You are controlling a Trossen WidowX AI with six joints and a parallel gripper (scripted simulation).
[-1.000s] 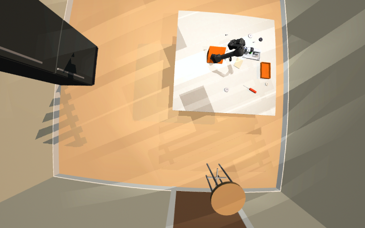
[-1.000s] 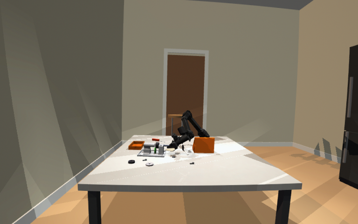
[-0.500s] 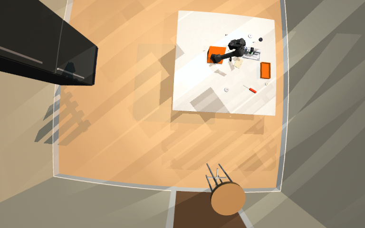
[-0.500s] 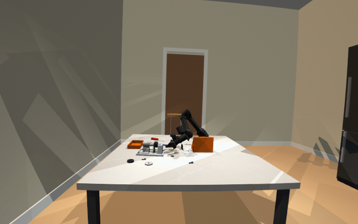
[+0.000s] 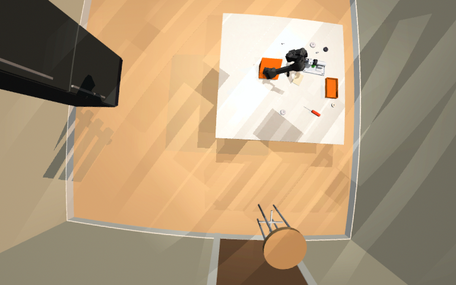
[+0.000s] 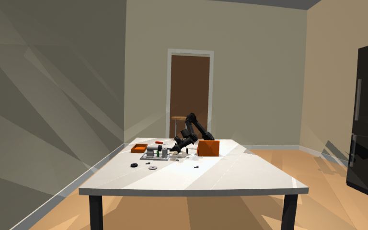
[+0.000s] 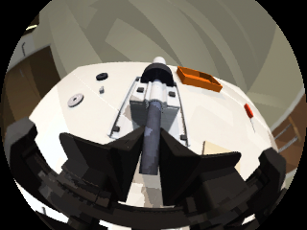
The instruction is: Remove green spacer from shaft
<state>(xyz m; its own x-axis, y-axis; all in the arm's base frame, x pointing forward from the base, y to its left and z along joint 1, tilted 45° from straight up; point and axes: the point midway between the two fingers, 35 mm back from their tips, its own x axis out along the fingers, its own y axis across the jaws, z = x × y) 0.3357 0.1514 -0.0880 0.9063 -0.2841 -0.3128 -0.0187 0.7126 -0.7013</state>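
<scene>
Now: the grey shaft 20 mm ahead of my gripper tip and 20 mm above it. The rest, counted from my gripper tip: green spacer 100 mm ahead, 30 mm below; yellow note 30 mm behind, 160 mm to the right, 60 mm below; dark ring 80 mm ahead, 20 mm above.
</scene>
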